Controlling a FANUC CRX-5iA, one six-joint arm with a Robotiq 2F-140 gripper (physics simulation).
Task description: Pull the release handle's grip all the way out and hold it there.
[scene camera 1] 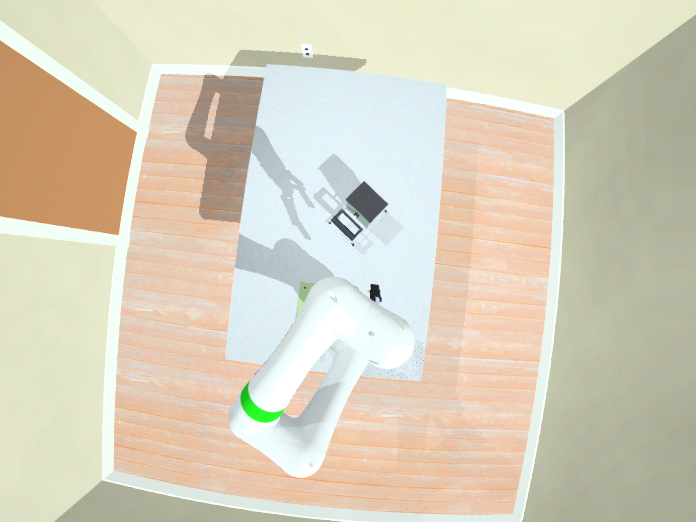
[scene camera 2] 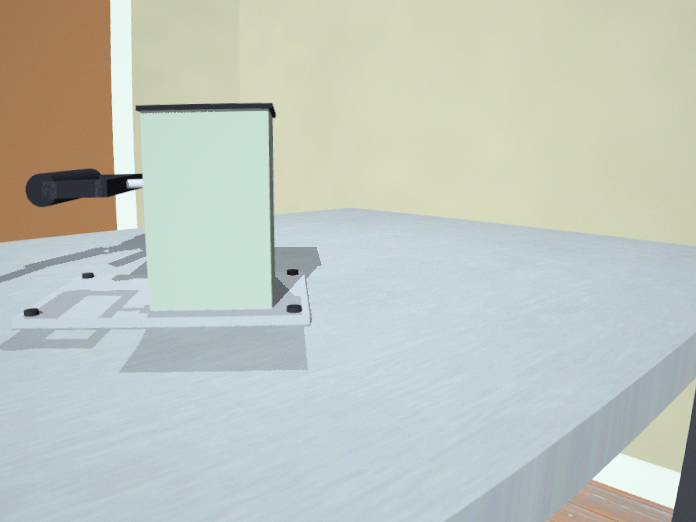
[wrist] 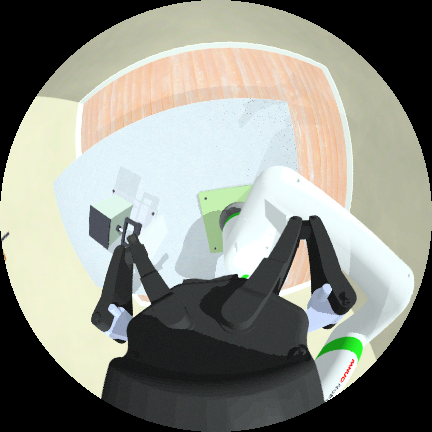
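Observation:
The release handle's black frame-shaped grip stands out level from one side of a pale green housing with a dark top. A short piece of white rod shows between grip and housing. My gripper is open and empty, its fingers wide apart. In the wrist view one fingertip overlaps the grip. In scene camera 1 a black finger part shows beside the arm, well away from the grip; the rest is hidden under the arm. The gripper does not show in scene camera 2.
The housing stands on a thin pale base plate with black bolts, on the light grey table. The white arm rises from a green mounting plate. Walls surround the table.

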